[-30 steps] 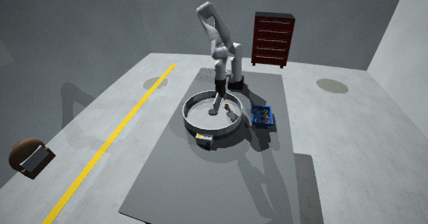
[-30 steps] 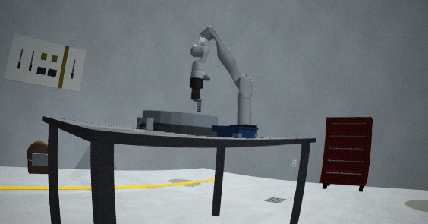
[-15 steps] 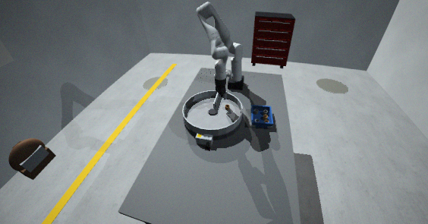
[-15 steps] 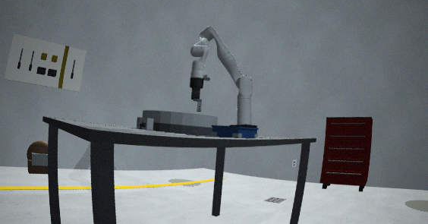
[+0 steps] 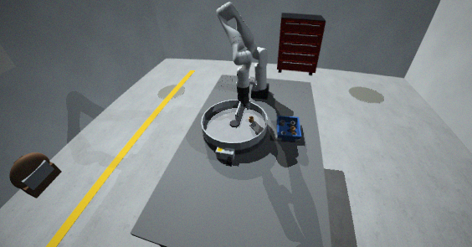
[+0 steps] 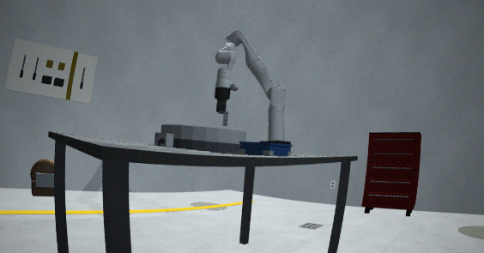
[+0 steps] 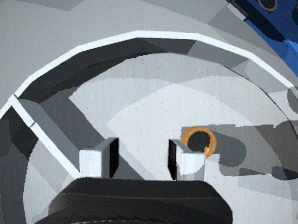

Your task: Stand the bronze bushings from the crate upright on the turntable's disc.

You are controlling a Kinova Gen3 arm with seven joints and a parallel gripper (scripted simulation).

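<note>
Now: the blue crate 1 cm ahead of my hand, 29 cm to the left of it and 12 cm below it. The rest, counted from my hand: turntable 9 cm ahead, 5 cm to the right, 9 cm below.
</note>
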